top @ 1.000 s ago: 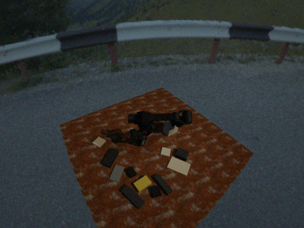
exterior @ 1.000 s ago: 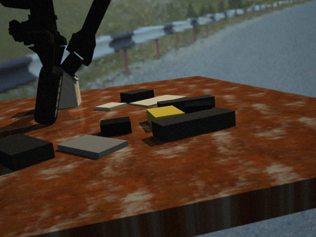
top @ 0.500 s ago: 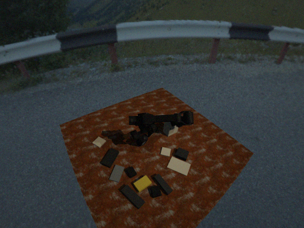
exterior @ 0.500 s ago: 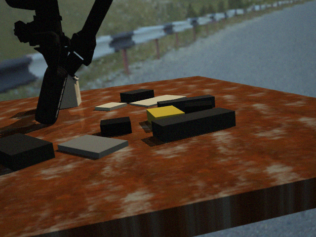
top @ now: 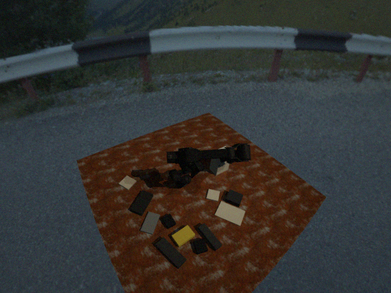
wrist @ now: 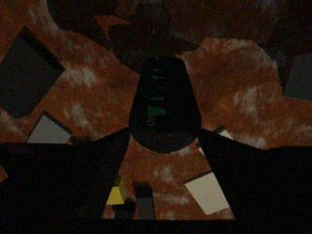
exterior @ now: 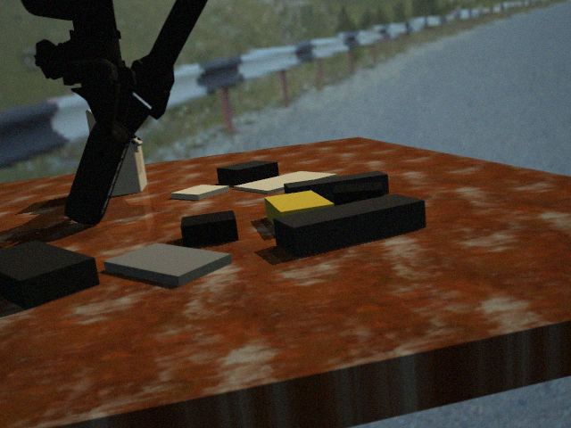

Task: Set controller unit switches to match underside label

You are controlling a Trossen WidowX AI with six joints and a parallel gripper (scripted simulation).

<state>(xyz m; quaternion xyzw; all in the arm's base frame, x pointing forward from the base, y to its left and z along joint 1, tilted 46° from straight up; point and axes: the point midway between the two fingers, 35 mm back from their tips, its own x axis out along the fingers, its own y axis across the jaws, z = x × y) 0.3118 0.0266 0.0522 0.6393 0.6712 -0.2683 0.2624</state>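
My gripper tip is 140 mm past the cream tile, 120 mm above it and 100 mm to the right of it. The rest, counted from my gripper tip: cream plate 250 mm to the left, 160 mm behind, 120 mm below; then grey plate 270 mm ahead, 120 mm below, 90 mm to the left; then yellow block 240 mm to the left, 140 mm ahead, 110 mm below.
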